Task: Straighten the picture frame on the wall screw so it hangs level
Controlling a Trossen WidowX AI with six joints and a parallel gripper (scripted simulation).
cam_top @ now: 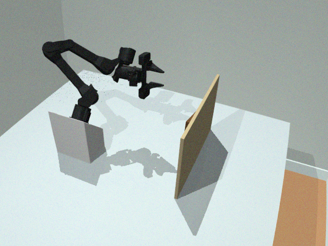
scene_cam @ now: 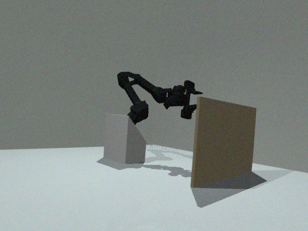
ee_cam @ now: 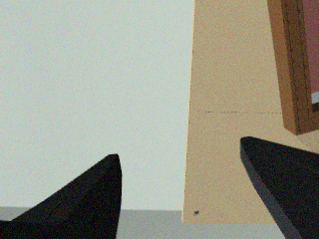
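Now: gripper tip 17 cm above the picture frame, 16 cm short of it and 6 cm to the left of it. The rest, counted from my gripper tip: tan wall board (18 cm below, 17 cm ahead, 6 cm to the right).
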